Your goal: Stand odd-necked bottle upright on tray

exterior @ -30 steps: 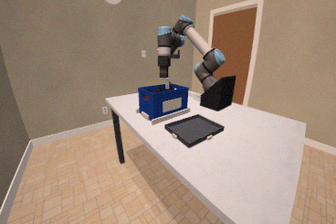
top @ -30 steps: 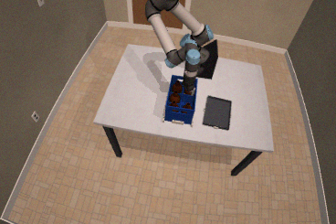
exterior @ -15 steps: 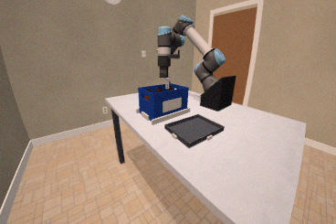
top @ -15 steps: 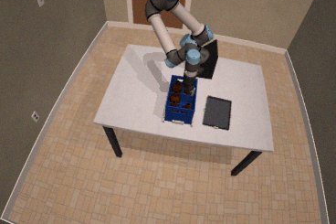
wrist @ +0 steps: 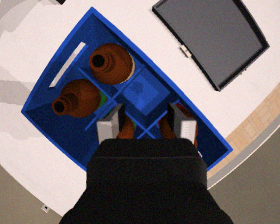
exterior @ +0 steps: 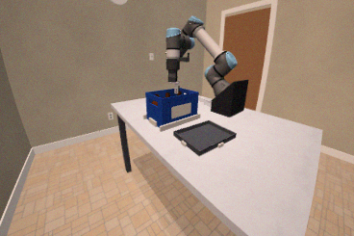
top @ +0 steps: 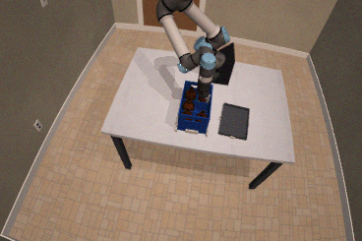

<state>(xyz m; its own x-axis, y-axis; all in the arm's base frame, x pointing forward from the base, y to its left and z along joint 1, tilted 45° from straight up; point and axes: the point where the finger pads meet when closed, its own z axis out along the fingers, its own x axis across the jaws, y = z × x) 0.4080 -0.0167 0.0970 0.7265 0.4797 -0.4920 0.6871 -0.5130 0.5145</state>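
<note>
My hand is 4 cm to the left of the blue crate and 12 cm above it. Round my hand: dark tray (1 cm ahead, 23 cm to the left, 19 cm below); bottle (8 cm ahead, 9 cm to the right, 11 cm below).
</note>
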